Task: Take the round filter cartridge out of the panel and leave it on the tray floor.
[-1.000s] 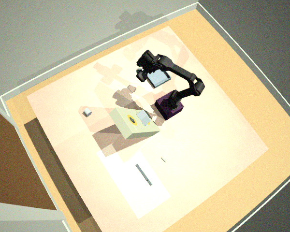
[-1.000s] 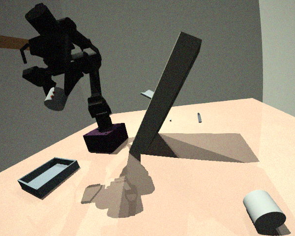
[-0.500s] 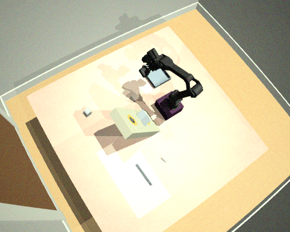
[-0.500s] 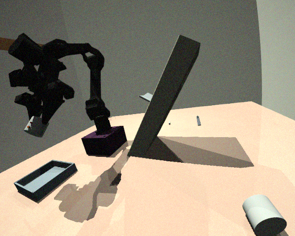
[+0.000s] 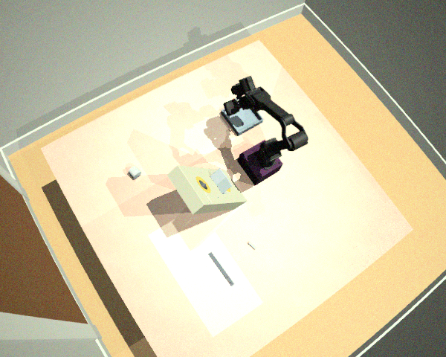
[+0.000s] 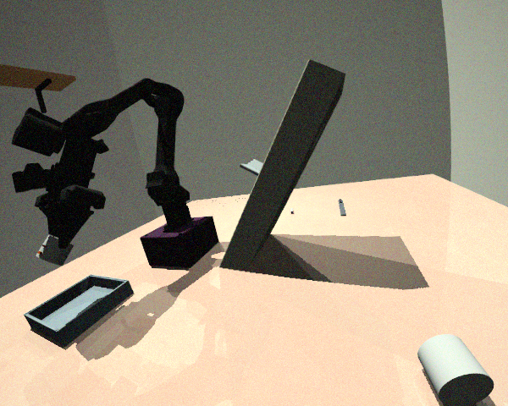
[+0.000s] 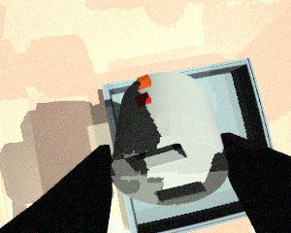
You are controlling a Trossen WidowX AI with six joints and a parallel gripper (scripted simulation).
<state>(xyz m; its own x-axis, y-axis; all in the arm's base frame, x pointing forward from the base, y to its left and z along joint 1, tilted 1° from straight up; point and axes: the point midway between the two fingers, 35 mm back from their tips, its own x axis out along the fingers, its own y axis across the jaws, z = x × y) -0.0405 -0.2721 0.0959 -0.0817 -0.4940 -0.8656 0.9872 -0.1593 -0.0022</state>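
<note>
The blue-grey tray is 14 cm below my gripper tip, 4 cm behind it and 1 cm to the left of it. The rest, counted from my gripper tip: round filter cartridge (right at my gripper tip).
</note>
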